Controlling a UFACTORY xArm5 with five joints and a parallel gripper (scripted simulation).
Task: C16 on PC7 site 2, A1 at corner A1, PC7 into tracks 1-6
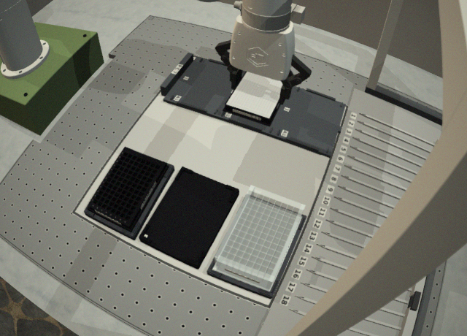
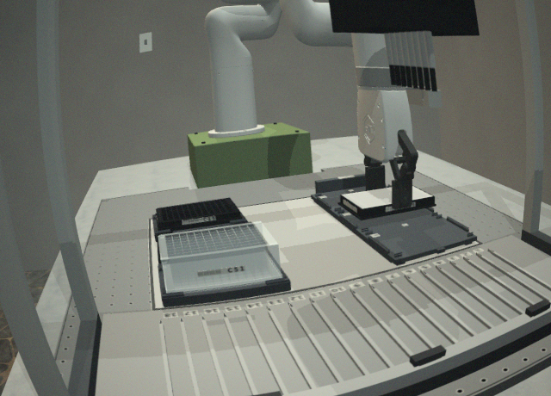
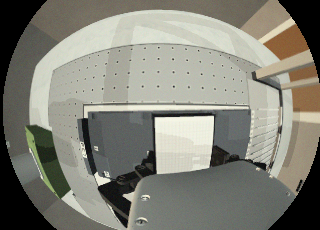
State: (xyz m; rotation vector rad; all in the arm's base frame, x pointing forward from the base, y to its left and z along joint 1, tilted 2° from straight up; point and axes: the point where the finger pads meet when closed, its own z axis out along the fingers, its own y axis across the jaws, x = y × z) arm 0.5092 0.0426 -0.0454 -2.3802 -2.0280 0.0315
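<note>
The carrier PC7 lies 30 mm below my hand and 10 mm behind it. The rest, counted from my hand: nest S2: 250 mm to the right, 50 mm behind, 40 mm below; frame post: 440 mm to the right, 200 mm above, 120 mm ahead; black plate C15: 240 mm to the right, 160 mm behind, 20 mm below.
</note>
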